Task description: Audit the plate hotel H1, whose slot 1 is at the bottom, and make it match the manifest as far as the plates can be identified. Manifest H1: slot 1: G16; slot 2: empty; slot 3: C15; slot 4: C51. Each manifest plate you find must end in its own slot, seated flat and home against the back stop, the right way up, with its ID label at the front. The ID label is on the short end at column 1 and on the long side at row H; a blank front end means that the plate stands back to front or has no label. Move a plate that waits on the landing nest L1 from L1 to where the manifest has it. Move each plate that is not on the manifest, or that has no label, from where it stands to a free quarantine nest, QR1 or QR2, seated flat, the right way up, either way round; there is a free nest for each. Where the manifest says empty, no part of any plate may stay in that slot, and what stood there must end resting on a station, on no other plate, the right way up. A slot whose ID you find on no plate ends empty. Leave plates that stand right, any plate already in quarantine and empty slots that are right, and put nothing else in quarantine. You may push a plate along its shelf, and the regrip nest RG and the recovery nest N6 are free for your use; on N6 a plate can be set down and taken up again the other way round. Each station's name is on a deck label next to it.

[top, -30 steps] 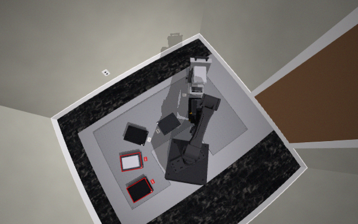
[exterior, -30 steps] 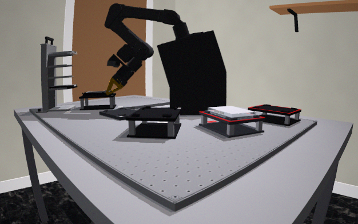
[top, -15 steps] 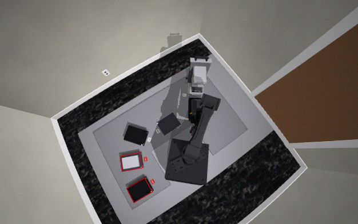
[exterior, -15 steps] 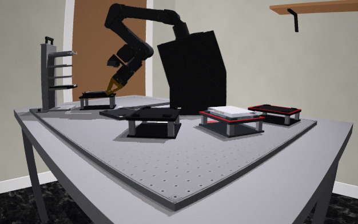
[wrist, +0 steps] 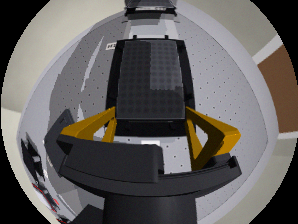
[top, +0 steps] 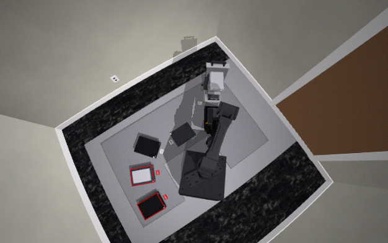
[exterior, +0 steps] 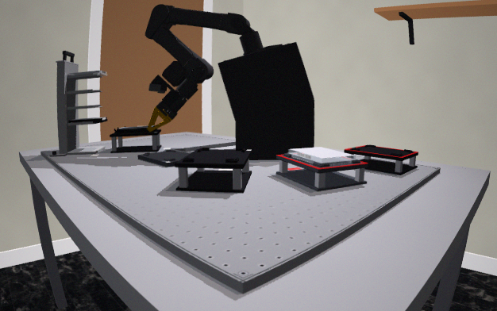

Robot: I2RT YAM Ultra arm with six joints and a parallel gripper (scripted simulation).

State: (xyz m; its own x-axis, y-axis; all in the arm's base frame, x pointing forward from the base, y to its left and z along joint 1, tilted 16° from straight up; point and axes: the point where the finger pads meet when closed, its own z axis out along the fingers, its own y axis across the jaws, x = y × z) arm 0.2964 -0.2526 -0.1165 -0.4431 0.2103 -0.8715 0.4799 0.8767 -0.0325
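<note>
Right now my hand is 50 mm short of the pinned nest, 30 mm to the left of it and 20 mm above it. The rest, counted from my hand: hotel foot: 230 mm ahead, 130 mm to the right, 70 mm below; then H1 deck label: 210 mm ahead, 70 mm below; then grey plate hotel H1: 270 mm ahead, 150 mm to the right, 80 mm above.
</note>
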